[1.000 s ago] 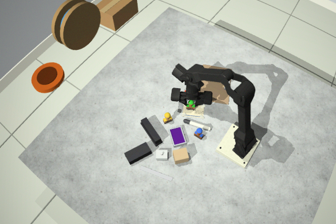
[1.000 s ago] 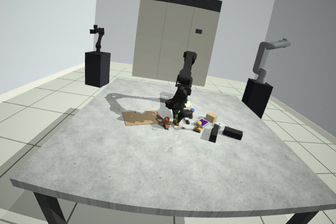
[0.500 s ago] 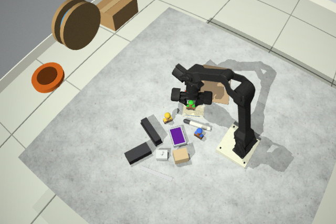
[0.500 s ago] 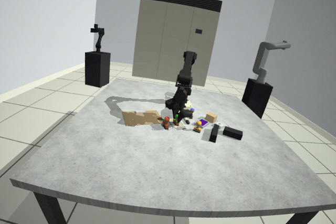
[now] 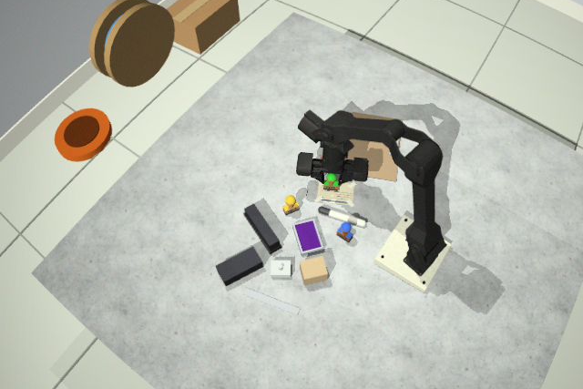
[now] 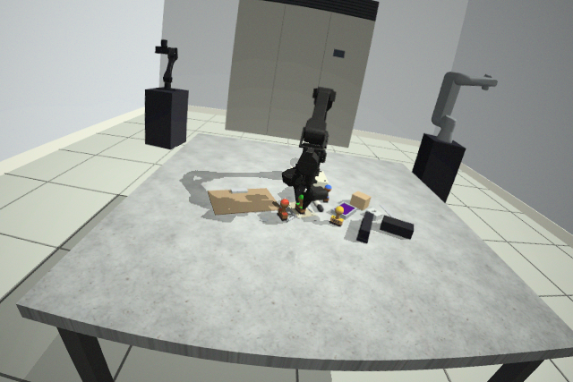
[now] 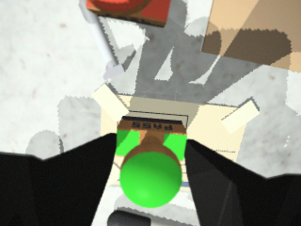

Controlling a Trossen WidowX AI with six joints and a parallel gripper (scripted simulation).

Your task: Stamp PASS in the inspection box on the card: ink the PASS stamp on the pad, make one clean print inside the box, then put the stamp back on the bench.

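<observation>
Now: the cream card 20 mm behind my gripper tip and 30 mm below it. Round my gripper tip: white marker 70 mm behind, 60 mm to the left, 10 mm below; red-knobbed stamp 60 mm ahead, 50 mm to the right; green pass stamp right at my gripper tip.
</observation>
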